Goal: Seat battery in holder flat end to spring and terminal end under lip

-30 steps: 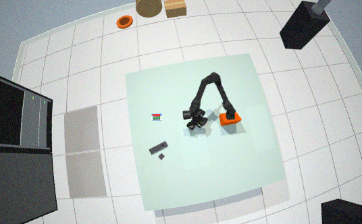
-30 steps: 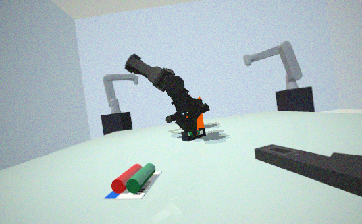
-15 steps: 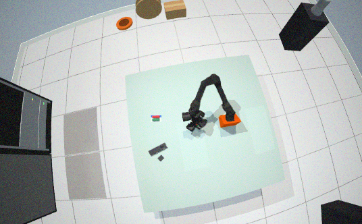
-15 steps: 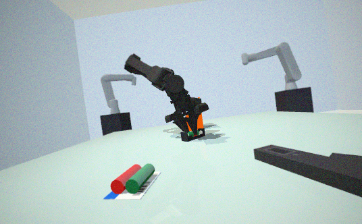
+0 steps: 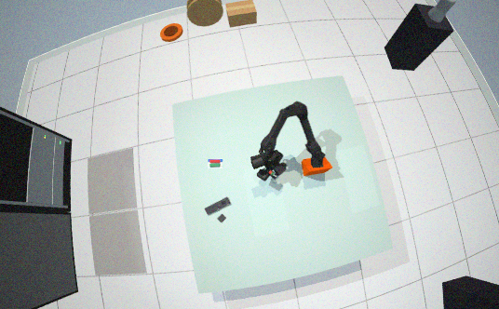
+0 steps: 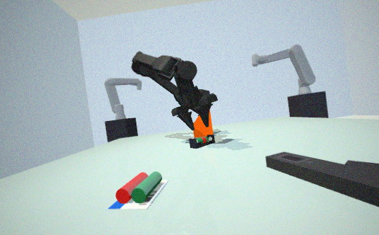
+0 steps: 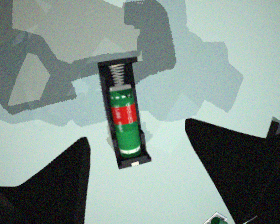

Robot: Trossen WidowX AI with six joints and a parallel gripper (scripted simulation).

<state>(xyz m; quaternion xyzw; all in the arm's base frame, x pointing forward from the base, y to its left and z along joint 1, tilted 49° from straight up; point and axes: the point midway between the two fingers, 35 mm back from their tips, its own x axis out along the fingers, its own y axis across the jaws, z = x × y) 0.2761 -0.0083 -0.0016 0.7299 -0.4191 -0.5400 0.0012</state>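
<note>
My gripper tip is now 40 mm above the battery. From my gripper tip the other things lie so: long black block: 330 mm ahead, 190 mm to the left, 40 mm below; barcode card: 340 mm ahead, 80 mm to the right, 50 mm below; small black square: 310 mm ahead, 270 mm to the left, 60 mm below.
</note>
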